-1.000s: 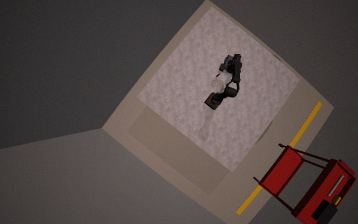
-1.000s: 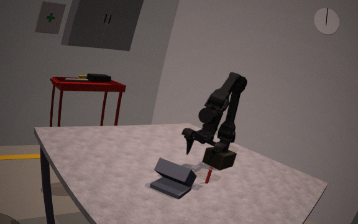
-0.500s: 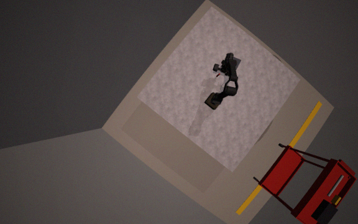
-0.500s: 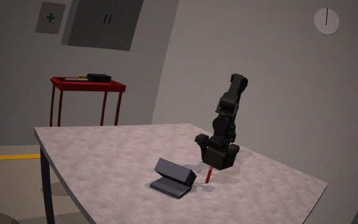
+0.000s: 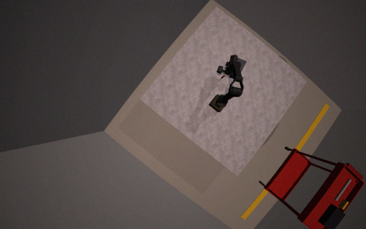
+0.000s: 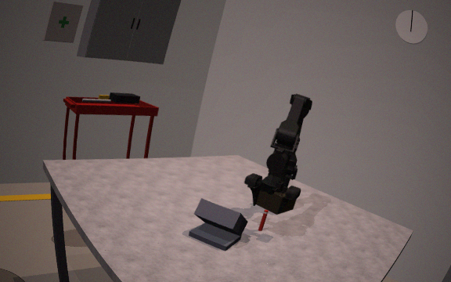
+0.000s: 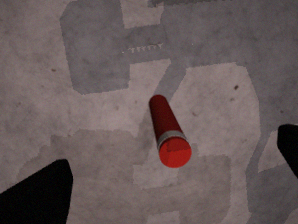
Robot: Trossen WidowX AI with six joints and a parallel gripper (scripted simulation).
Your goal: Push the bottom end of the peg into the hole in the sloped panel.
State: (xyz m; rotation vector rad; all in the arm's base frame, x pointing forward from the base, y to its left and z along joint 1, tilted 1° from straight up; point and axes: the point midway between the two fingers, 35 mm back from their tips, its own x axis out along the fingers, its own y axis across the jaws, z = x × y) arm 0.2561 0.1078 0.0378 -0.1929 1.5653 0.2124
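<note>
Now: the red peg 3 cm below my gripper tip. From my gripper tip the other things lie so: sloped panel 17 cm ahead, 4 cm to the right, 1 cm below.
</note>
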